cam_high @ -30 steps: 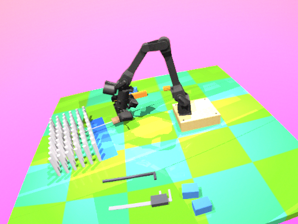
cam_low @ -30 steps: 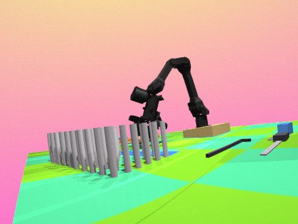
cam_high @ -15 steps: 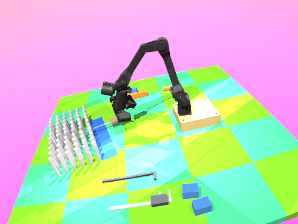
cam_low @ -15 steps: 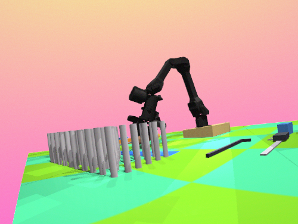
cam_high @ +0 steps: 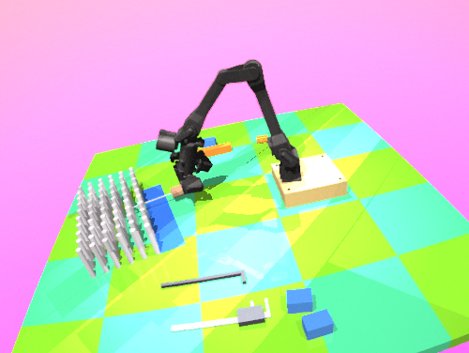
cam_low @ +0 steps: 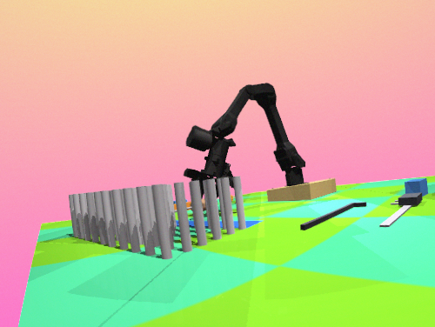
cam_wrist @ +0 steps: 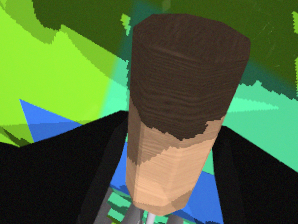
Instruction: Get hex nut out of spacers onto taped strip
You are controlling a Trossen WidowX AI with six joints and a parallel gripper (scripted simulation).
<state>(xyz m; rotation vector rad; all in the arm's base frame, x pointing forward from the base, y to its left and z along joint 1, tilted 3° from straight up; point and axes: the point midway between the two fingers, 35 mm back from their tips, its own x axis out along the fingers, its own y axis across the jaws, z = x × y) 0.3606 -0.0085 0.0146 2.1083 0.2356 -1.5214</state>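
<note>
Now: gripper tip 8 cm to the right of the blue taped strip, 8 cm short of it and 3 cm above it. Round my gripper tip: wooden-handled hook tool (9 cm ahead, 5 cm to the left); orange bar (29 cm to the right, 3 cm behind, 2 cm below).
</note>
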